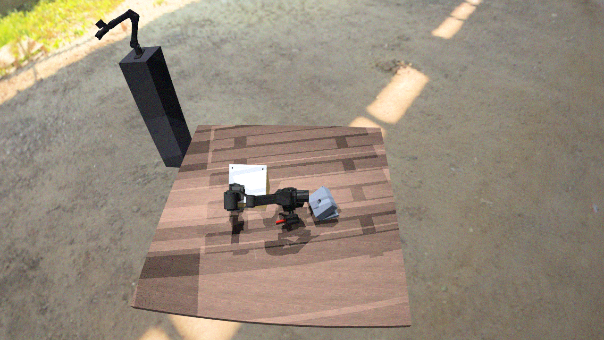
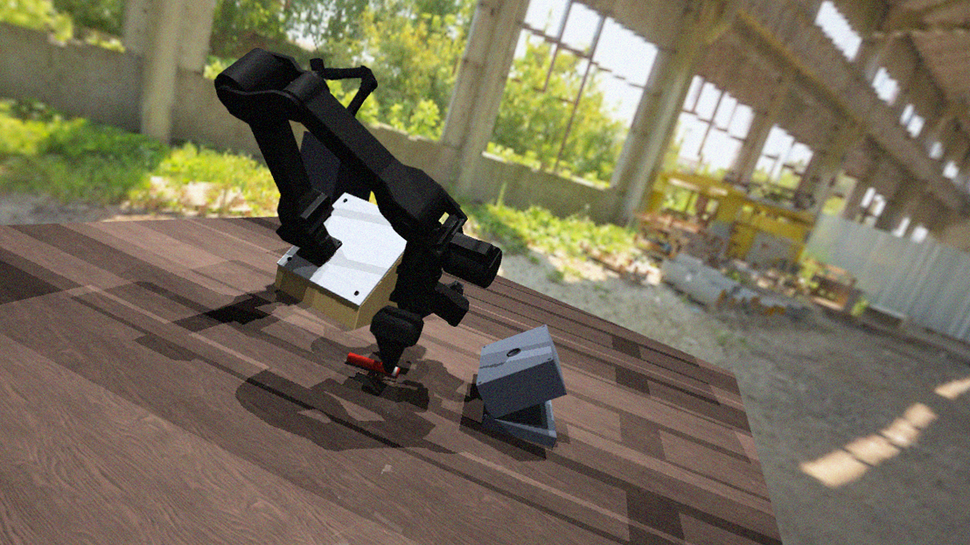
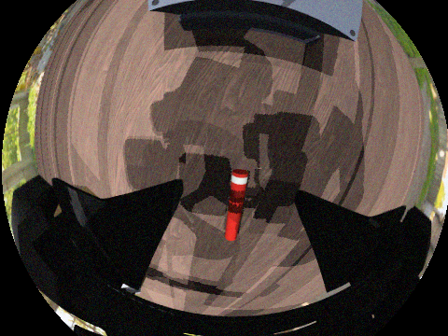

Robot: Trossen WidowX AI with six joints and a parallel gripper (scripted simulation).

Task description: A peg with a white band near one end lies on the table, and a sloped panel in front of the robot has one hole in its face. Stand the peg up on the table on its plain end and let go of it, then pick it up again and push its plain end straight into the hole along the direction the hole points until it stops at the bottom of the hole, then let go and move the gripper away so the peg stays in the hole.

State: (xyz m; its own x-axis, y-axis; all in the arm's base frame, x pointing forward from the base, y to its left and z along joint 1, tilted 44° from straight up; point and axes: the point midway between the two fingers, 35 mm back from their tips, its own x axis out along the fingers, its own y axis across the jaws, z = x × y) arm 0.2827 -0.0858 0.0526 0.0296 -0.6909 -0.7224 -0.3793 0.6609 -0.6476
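Now: gripper tip 10 mm past the red peg, 10 mm to the left of it and 20 mm above it. The rest, counted from my gripper tip: grey sloped panel (160 mm ahead, 70 mm to the left, 40 mm above).
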